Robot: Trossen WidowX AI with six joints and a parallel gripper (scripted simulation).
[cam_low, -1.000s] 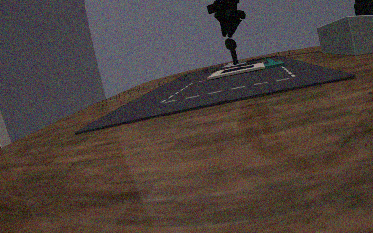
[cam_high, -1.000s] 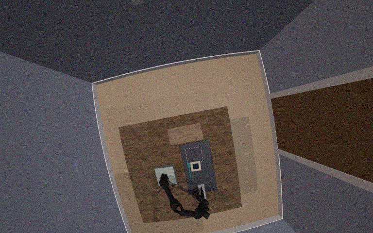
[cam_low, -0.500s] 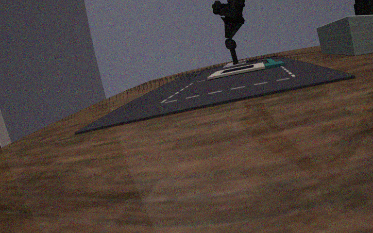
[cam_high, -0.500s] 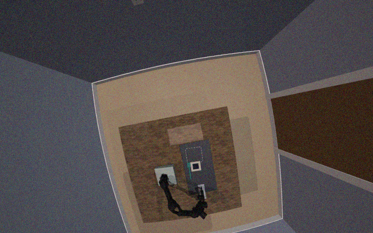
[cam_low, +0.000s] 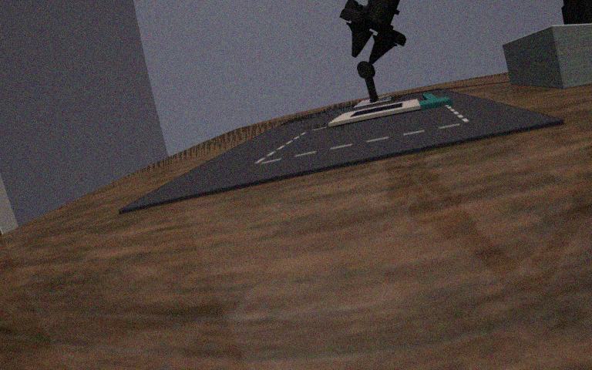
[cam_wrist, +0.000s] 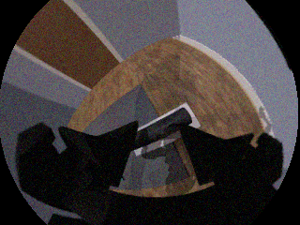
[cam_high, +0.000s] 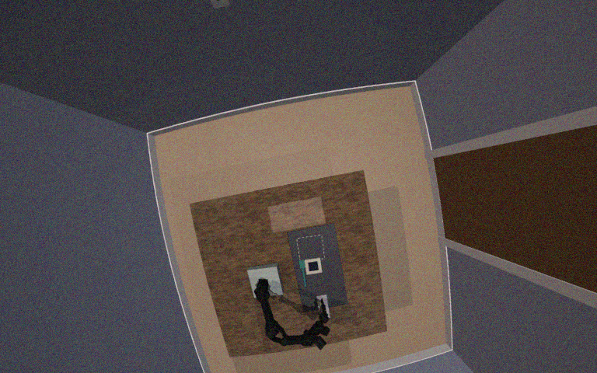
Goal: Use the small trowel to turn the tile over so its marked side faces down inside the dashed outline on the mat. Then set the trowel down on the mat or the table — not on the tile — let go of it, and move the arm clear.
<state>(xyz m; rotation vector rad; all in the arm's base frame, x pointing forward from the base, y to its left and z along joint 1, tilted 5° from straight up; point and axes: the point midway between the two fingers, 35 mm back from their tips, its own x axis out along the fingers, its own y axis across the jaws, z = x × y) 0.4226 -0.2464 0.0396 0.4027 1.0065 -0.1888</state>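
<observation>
Right now the tile is 9 cm behind my gripper tip, 35 cm to the left of it and 9 cm below it. The rest, counted from my gripper tip: teal-handled trowel 16 cm behind, 31 cm to the left, 9 cm below.
</observation>
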